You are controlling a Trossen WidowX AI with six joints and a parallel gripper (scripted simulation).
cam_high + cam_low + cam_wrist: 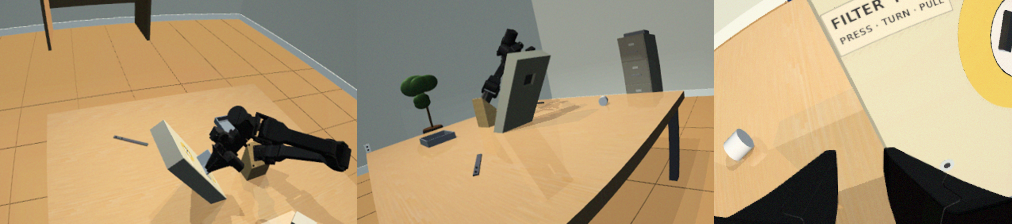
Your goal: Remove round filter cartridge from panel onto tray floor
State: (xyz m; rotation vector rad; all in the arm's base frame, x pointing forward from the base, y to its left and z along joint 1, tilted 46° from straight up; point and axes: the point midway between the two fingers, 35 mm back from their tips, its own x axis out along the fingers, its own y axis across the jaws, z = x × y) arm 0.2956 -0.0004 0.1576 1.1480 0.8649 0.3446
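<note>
The round filter cartridge is 5 cm ahead of my gripper tip, 9 cm to the right of it and 1 cm below it. Round my gripper tip: service panel: 10 cm to the right, 9 cm below; then blue tray: 35 cm behind, 40 cm to the right, 23 cm below.
</note>
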